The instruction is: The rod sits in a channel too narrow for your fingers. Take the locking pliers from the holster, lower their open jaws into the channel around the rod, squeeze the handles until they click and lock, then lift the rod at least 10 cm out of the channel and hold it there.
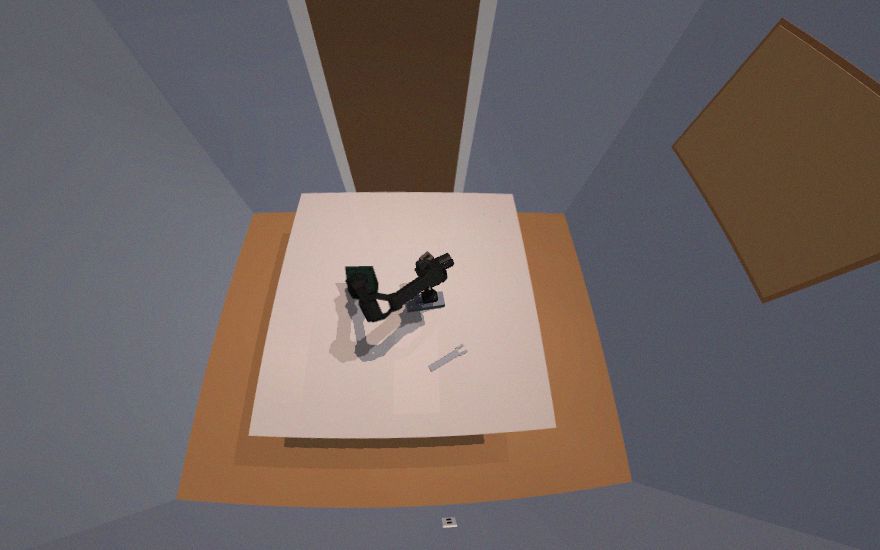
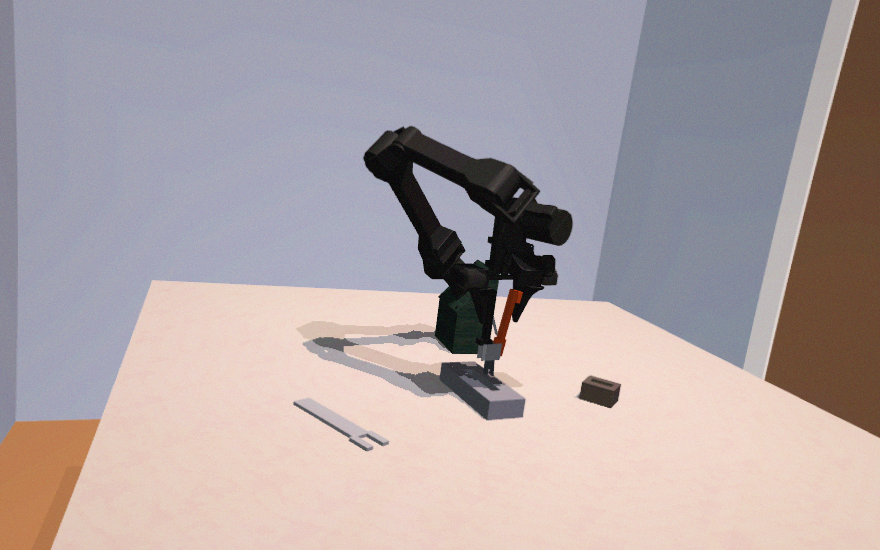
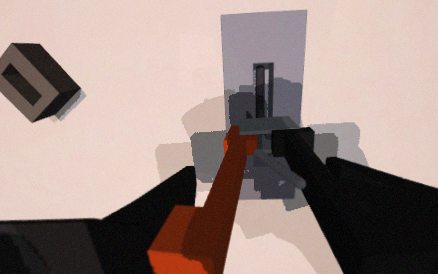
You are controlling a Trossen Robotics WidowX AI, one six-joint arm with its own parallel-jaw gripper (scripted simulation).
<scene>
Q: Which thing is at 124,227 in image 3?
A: My gripper.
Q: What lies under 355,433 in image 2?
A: A flat grey forked bar.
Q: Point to a grey channel block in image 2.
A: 492,398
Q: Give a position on a brown holster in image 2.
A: At 602,392
</scene>
